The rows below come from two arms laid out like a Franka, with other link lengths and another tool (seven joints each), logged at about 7 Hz.
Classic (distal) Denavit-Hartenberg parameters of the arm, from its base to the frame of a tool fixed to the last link. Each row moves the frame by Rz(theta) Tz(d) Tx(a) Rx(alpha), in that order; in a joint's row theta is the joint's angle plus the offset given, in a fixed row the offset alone. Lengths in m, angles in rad.
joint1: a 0  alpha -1.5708  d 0.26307  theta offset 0
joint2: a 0  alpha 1.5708  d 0  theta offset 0
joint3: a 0.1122  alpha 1.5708  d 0.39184  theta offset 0
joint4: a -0.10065  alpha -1.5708  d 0  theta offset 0
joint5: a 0  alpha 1.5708  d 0.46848  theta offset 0
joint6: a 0.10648  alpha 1.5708  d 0  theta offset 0
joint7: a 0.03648  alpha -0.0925  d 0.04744  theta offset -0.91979
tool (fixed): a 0  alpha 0  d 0.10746  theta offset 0
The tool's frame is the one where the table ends.
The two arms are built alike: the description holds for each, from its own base.
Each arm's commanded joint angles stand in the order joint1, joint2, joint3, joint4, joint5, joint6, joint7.
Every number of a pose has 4 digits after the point.
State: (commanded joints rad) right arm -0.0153 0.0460 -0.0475 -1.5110 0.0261 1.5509 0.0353; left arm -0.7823 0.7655 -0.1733 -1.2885 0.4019 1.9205 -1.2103
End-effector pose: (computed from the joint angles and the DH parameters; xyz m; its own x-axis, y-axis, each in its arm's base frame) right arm 0.7337 -0.0193 0.6018 0.6807 0.7324 0.0147 0.7299 -0.6797 0.0726; left arm 0.6081 -0.6663 0.1920 0.4749 0.8376 0.2699 0.8511 -0.5152 0.1011
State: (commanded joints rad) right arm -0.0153 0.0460 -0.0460 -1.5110 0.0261 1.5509 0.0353; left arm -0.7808 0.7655 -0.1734 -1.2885 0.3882 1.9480 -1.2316
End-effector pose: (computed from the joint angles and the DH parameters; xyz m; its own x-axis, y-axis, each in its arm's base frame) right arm 0.7337 -0.0182 0.6018 0.6796 0.7335 0.0147 0.7309 -0.6786 0.0725; left arm 0.6088 -0.6695 0.1933 0.4546 0.8565 0.2445 0.8614 -0.4926 0.1240
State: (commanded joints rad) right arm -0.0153 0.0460 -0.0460 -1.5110 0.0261 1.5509 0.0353; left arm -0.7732 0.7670 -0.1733 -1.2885 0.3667 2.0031 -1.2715
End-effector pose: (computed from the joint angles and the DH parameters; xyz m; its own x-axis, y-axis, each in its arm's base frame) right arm 0.7337 -0.0182 0.6018 0.6796 0.7335 0.0147 0.7309 -0.6786 0.0725; left arm 0.6142 -0.6727 0.1952 0.4122 0.8897 0.1961 0.8800 -0.4446 0.1673
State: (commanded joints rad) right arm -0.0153 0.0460 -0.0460 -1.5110 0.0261 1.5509 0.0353; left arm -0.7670 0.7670 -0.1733 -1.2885 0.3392 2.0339 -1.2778
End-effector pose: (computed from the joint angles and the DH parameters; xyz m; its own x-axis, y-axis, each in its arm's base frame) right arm 0.7337 -0.0182 0.6018 0.6796 0.7335 0.0147 0.7309 -0.6786 0.0725; left arm 0.6177 -0.6740 0.1964 0.3960 0.9047 0.1572 0.8890 -0.4206 0.1813
